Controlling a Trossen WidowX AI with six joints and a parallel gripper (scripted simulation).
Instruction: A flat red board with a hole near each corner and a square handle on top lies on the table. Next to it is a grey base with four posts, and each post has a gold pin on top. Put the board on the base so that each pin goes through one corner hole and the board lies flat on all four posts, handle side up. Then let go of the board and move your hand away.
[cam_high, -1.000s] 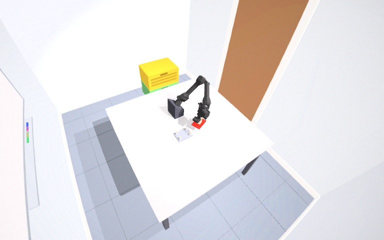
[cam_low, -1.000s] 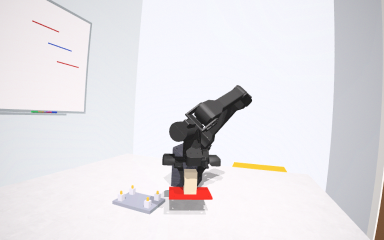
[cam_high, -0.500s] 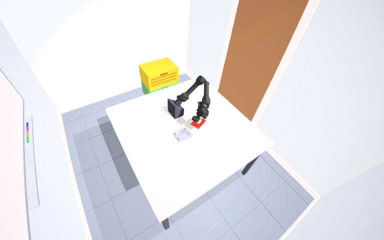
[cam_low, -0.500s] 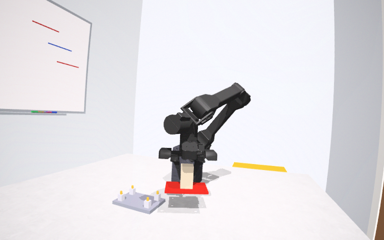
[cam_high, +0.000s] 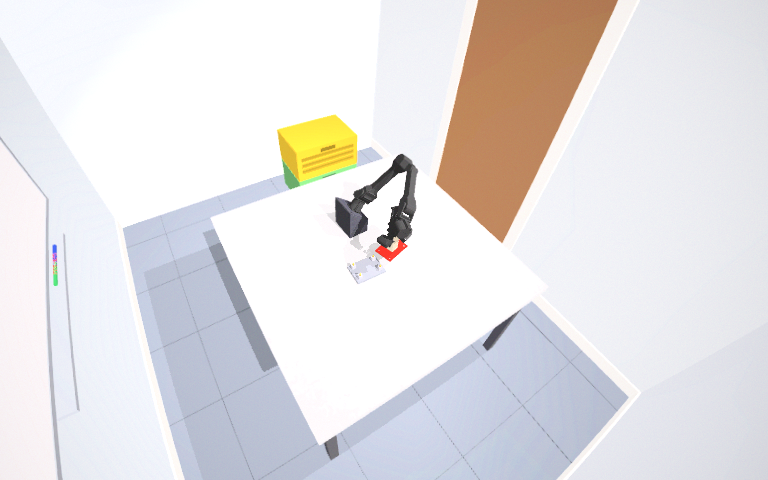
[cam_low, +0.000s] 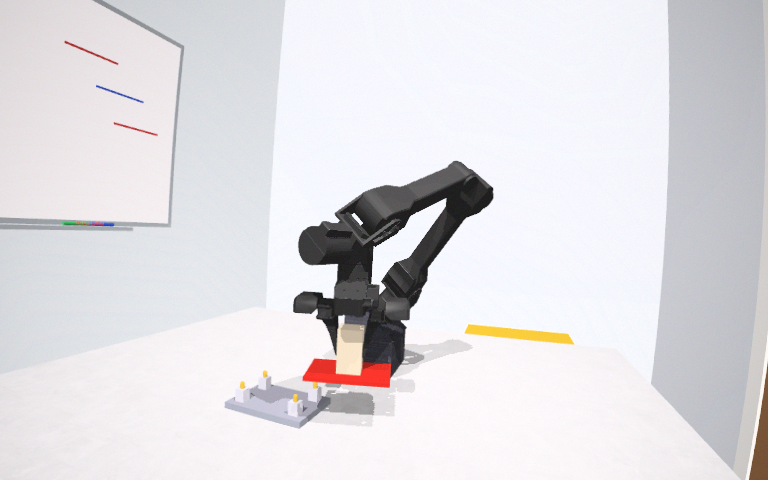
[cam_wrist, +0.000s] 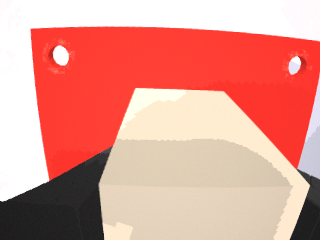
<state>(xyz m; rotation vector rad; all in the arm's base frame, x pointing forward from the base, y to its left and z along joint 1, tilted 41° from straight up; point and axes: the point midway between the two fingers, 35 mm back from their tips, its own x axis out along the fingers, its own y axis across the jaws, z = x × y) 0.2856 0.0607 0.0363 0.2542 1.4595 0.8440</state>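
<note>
The grey base lies 10 mm ahead of my gripper tip, 140 mm to the right of it and 110 mm below it. Also, from my gripper tip: red board 10 mm below.
</note>
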